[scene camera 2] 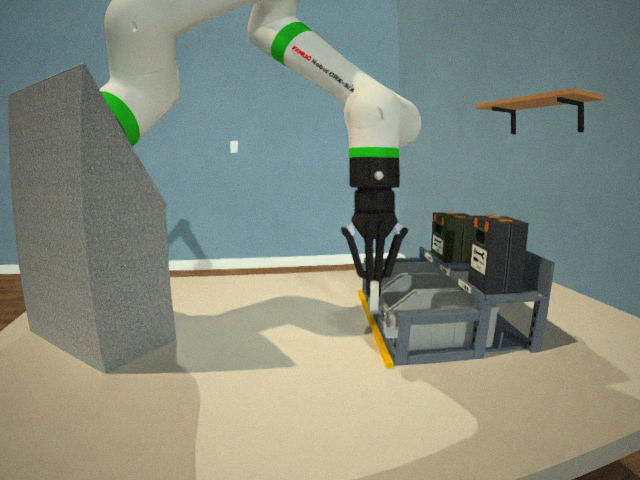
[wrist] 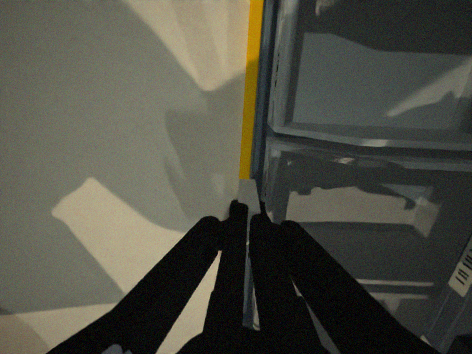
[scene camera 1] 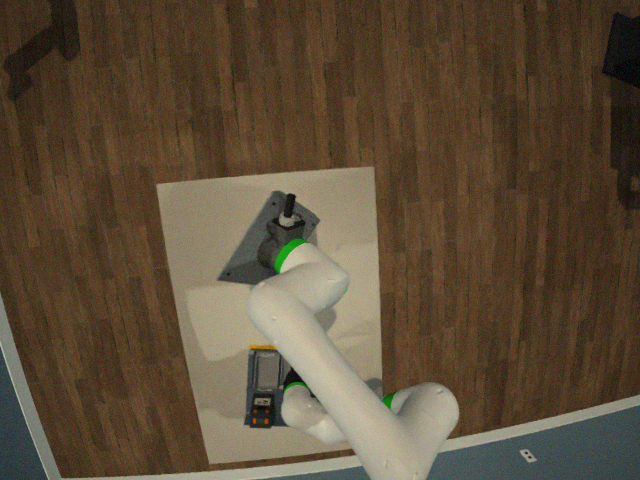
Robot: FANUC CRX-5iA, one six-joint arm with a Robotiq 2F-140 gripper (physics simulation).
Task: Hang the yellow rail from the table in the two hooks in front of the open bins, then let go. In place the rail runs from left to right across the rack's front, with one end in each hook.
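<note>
The yellow rail (scene camera 1: 262, 346) (scene camera 2: 378, 338) (wrist: 249, 110) runs left to right, low along the front of the blue-grey rack (scene camera 1: 248, 379) (scene camera 2: 479, 330) (wrist: 262, 100), close beside its front edge. I cannot make out the two hooks or whether the rail's ends sit in them. The grey open bins (scene camera 1: 267, 369) (scene camera 2: 436, 333) (wrist: 345, 85) stand behind the rail. My gripper (scene camera 2: 374, 310) (wrist: 245, 191) is shut and empty, pointing down at the rail, its pale fingertips together. In the wrist view the fingers cover the lower stretch of the rail. The arm hides part of the rail in scene camera 1.
Two dark cases with orange marks, the front one (scene camera 2: 488, 258) (scene camera 1: 261, 415) and the rear one (scene camera 2: 448, 240), stand on the rack's raised rear part. The grey pedestal (scene camera 2: 124, 248) is across the table (scene camera 1: 180, 217) (scene camera 2: 310, 423) from the rack. A wooden shelf (scene camera 2: 540, 99) is on the wall.
</note>
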